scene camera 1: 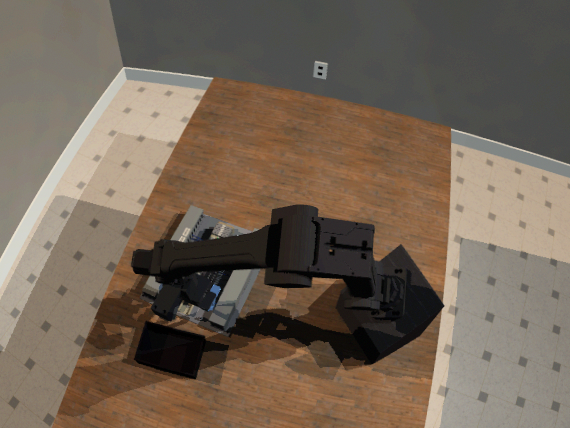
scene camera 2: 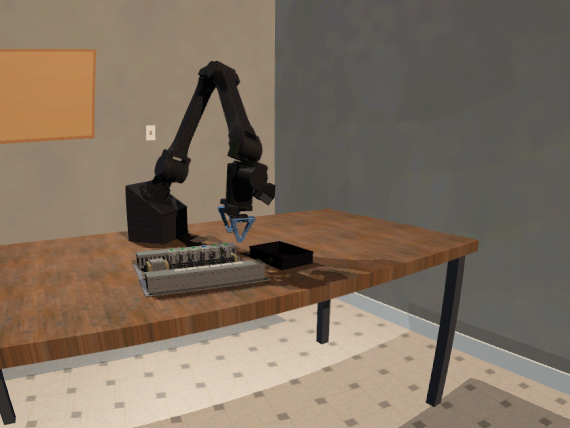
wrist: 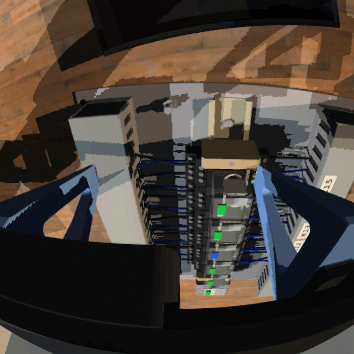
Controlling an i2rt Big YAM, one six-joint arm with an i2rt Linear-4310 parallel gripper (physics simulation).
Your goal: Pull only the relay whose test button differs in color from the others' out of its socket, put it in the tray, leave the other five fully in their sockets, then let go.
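Frame: origin at the arm's base, x right, y back, z down, level; metres.
Seen in the pictures: gripper, fingertip midpoint: [scene camera 1: 195,301] [scene camera 2: 234,237] [wrist: 175,173]; arm's base at its link origin: [scene camera 1: 388,293] [scene camera 2: 154,196].
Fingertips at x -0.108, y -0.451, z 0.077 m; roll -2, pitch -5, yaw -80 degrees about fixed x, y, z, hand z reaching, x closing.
Offsets run from my fingertips to a thing's top centre.
The relay with the blue test button {dx +0.103, dy -0.025, dz +0.010 m} [wrist: 215,255] [scene camera 2: 203,246] stands third in a single row, counted from the tray end. Several relays with green buttons, such as the nearest relay {dx +0.043, dy -0.032, dz +0.010 m} [wrist: 221,210], stand in the same row; all look seated. My gripper [wrist: 175,173] [scene camera 2: 235,236] is open and empty, above the tray end of the row. In the wrist view its fingertips lie left and right of the row, the right one nearer to it. The black tray {dx -0.130, dy -0.037, dz +0.044 m} [scene camera 1: 165,369] [scene camera 2: 295,261] [wrist: 120,44] stands beside the panel's end and looks empty. In scene camera 1 the arm hides most of the relays.
Grey wire ducts run along both sides of the row, one duct {dx +0.119, dy +0.078, dz +0.036 m} [wrist: 102,150] at left and another duct {dx +0.144, dy -0.121, dz +0.036 m} [scene camera 2: 200,281] nearest scene camera 2. A tan end block {dx +0.024, dy -0.035, dz +0.039 m} [wrist: 231,162] sits at the row's tray end. Wires run between sockets and ducts. The arm's base stands behind the panel.
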